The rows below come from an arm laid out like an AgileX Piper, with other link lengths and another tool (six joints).
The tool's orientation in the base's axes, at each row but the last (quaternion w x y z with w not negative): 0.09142, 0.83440, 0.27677, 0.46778; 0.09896, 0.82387, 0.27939, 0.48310; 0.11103, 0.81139, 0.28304, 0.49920; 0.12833, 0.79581, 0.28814, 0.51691; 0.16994, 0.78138, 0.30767, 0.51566; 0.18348, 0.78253, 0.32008, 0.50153; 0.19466, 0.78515, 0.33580, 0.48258; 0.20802, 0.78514, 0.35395, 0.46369
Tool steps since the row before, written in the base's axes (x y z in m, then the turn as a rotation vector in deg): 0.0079, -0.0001, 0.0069, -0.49, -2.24, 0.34; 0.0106, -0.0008, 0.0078, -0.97, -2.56, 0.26; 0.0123, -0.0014, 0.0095, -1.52, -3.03, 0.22; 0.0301, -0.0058, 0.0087, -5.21, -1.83, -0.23; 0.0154, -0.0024, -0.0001, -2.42, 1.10, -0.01; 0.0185, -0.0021, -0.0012, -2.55, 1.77, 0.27; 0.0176, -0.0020, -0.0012, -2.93, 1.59, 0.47; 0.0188, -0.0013, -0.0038, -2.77, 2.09, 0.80
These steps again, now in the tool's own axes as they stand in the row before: 0.0082, 0.0059, 0.0028, -1.18, 1.81, -0.83; 0.0093, 0.0079, 0.0049, -1.60, 1.87, -1.23; 0.0105, 0.0098, 0.0061, -2.08, 2.04, -1.74; 0.0121, 0.0188, 0.0227, -2.81, -0.35, -4.74; 0.0026, 0.0065, 0.0139, 0.04, -1.57, -2.14; 0.0032, 0.0067, 0.0171, 0.65, -1.93, -2.36; 0.0033, 0.0066, 0.0162, 0.53, -1.81, -2.79; 0.0028, 0.0052, 0.0183, 1.14, -1.87, -2.81
